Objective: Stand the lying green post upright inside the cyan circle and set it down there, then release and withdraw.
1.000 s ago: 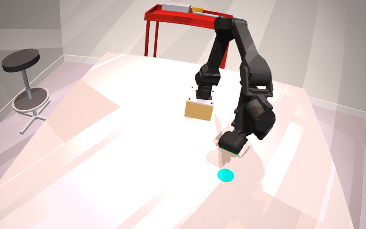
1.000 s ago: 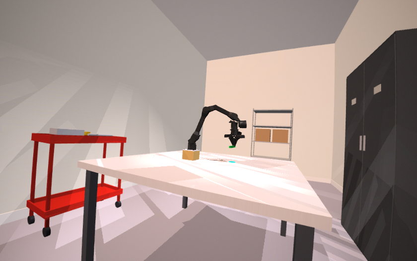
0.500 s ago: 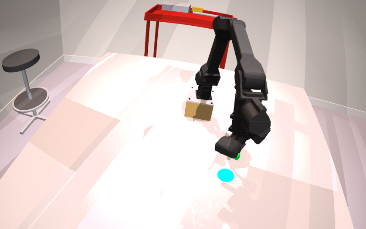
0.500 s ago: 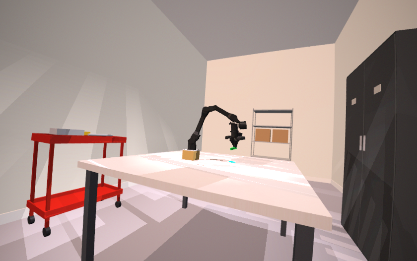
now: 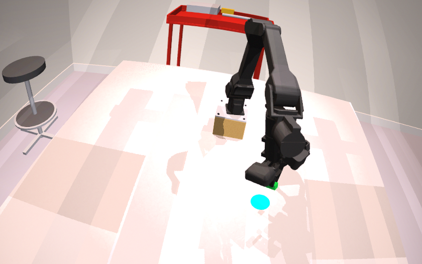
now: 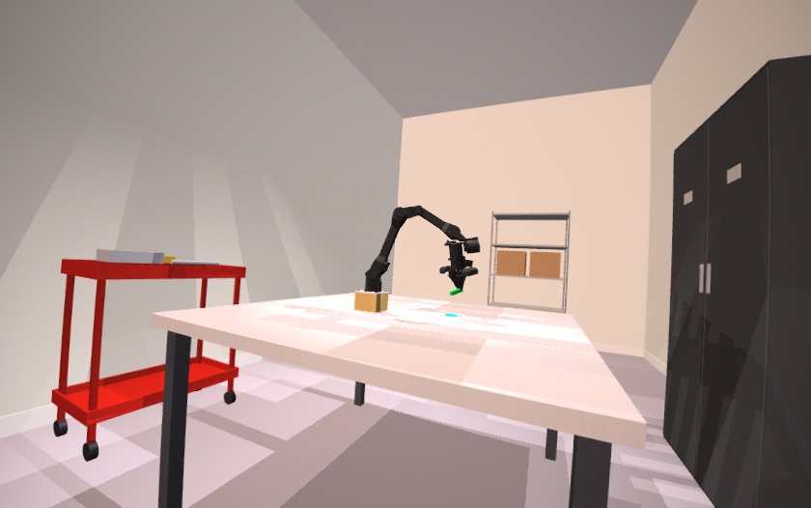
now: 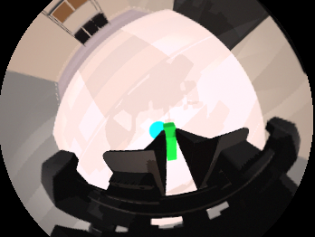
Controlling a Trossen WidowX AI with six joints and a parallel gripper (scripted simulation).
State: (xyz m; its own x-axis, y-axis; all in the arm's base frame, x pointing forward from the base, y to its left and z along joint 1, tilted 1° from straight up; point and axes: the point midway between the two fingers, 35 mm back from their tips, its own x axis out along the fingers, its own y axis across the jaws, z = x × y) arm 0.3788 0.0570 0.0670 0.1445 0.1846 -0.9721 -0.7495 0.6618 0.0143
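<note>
Now: the cyan circle 110 mm below my gripper tip and 30 mm behind it. The rest, counted from my gripper tip: green post: 20 mm to the right, 10 mm below, 10 mm behind.
</note>
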